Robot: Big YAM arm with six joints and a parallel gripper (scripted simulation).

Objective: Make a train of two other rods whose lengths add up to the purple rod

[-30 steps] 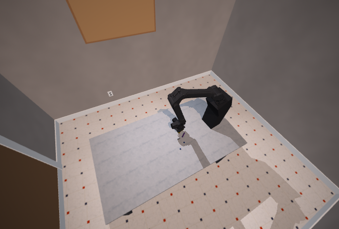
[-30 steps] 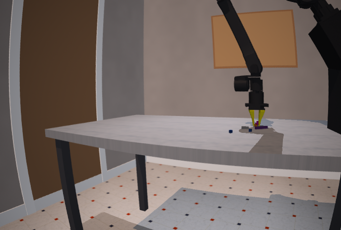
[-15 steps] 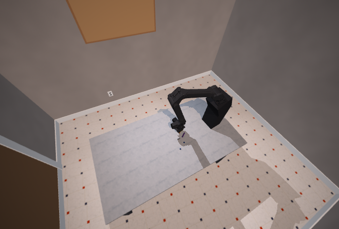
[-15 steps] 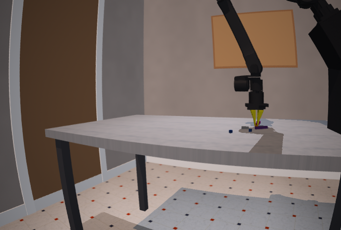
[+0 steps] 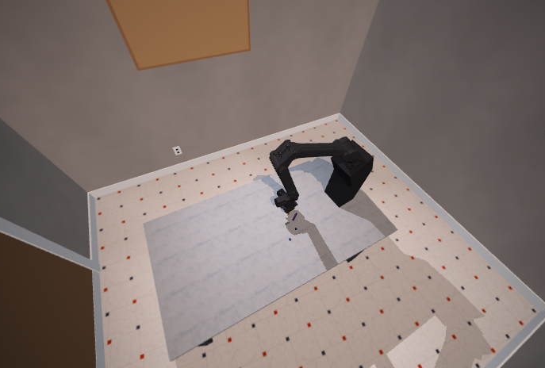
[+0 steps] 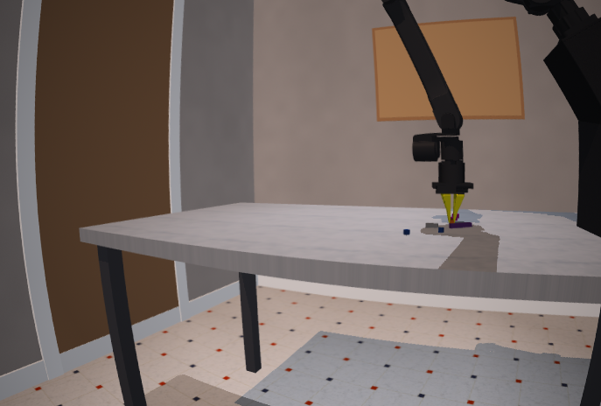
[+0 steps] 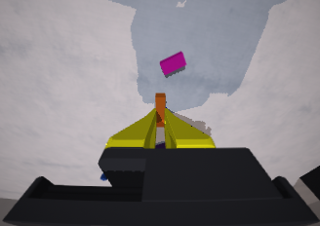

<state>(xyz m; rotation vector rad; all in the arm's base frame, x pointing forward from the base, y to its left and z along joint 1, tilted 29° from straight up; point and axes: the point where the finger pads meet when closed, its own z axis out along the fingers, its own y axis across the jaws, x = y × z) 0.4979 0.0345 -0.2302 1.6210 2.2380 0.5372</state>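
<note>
My hand is 50 mm to the right of the purple rod, 40 mm past it and 10 mm above it. From my hand the other things lie so: orange rod: 10 mm below; then grey rod: 80 mm to the left, 30 mm ahead, 10 mm below.
</note>
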